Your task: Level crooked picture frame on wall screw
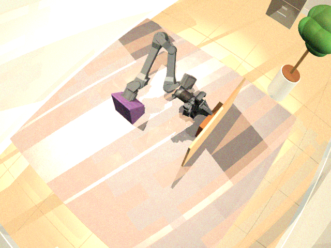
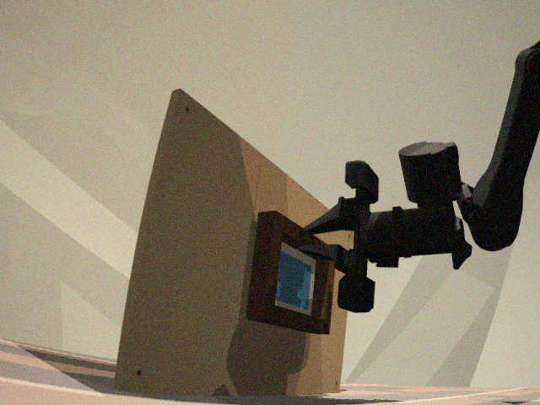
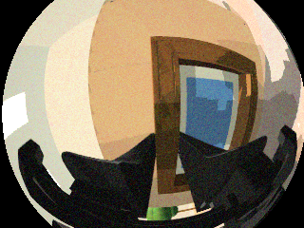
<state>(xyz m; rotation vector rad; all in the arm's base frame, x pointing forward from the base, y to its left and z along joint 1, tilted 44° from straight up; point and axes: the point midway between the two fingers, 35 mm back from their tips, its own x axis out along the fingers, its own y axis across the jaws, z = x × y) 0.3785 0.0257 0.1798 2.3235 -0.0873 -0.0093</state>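
My gripper tip is 10 mm short of the picture frame and 50 mm above it. The rest, counted from my gripper tip: wall panel: 20 mm ahead, 10 mm to the left, 60 mm below.
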